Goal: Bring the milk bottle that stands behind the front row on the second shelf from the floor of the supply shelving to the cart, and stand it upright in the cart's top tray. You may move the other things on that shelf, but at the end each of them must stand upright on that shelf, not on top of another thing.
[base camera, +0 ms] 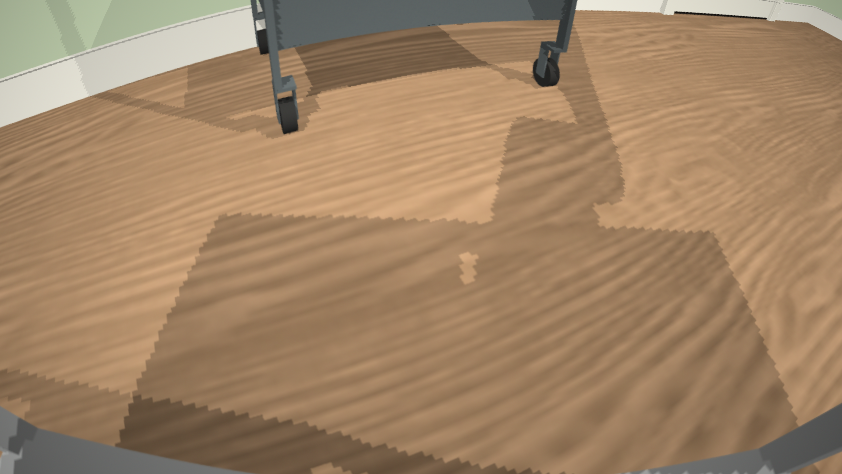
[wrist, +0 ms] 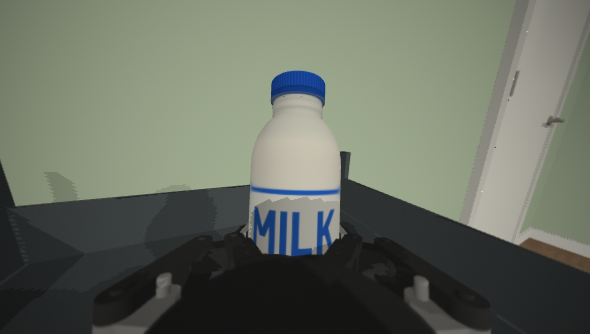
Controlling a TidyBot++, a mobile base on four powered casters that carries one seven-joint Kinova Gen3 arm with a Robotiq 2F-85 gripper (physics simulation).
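Frame: origin at the arm's base, x ahead, y left, z up, level; metres.
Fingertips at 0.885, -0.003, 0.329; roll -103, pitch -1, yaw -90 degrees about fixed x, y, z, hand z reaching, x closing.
A point is followed by its place in that frame, as x, y, z.
The milk bottle point(wrist: 295, 150) {0.838, -0.002, 0.410}, white with a blue cap and blue MILK lettering, is upright in the middle of the wrist view. My gripper point(wrist: 293, 230) {0.885, -0.003, 0.329} is shut on its lower part; the fingertips and the bottle's base are hidden behind the gripper body. The dark top tray of the cart point(wrist: 125, 220) {0.938, 0.211, 0.302} spreads around and below the bottle in the wrist view. Whether the bottle's base touches the tray cannot be seen. In the base camera view the cart point(base camera: 412, 23) {0.672, 0.002, -0.259} shows its grey lower panel, legs and black casters ahead. The supply shelving does not show.
Dark tray walls and a corner post point(wrist: 345, 165) {1.068, -0.103, 0.358} stand behind and beside the bottle. A green wall point(wrist: 150, 75) {0.997, 0.201, 0.489} rises behind the cart. A white door point(wrist: 520, 120) {1.574, -1.066, 0.505} is at the right. The cart's near casters point(base camera: 288, 114) {0.597, 0.158, -0.358} point(base camera: 546, 71) {0.771, -0.217, -0.362} stand on the wooden floor.
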